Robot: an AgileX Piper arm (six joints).
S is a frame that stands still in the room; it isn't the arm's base.
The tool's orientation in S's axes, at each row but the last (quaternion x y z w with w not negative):
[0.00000, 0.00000, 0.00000, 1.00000]
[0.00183, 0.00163, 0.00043, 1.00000]
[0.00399, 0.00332, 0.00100, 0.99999]
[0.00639, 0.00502, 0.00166, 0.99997]
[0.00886, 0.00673, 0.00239, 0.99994]
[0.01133, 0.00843, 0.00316, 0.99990]
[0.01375, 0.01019, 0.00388, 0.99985]
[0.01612, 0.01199, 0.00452, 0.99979]
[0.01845, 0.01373, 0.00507, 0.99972]
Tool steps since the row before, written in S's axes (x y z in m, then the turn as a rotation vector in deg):
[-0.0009, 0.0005, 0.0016, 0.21, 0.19, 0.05]
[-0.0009, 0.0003, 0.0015, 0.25, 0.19, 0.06]
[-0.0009, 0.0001, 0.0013, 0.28, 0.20, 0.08]
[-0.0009, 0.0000, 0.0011, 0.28, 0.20, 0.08]
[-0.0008, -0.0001, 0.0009, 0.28, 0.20, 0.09]
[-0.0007, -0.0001, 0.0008, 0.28, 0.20, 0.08]
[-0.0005, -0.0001, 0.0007, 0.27, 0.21, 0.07]
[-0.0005, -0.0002, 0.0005, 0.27, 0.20, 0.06]
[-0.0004, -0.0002, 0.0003, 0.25, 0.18, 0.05]
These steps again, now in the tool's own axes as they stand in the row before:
[-0.0009, 0.0005, 0.0016, 0.21, 0.19, 0.05]
[-0.0009, 0.0003, 0.0015, 0.25, 0.19, 0.06]
[-0.0009, 0.0001, 0.0013, 0.28, 0.20, 0.08]
[-0.0009, 0.0000, 0.0011, 0.28, 0.20, 0.08]
[-0.0008, -0.0001, 0.0009, 0.28, 0.20, 0.09]
[-0.0007, -0.0001, 0.0008, 0.28, 0.20, 0.08]
[-0.0005, -0.0001, 0.0007, 0.27, 0.21, 0.07]
[-0.0005, -0.0002, 0.0005, 0.27, 0.20, 0.06]
[-0.0004, -0.0002, 0.0003, 0.25, 0.18, 0.05]

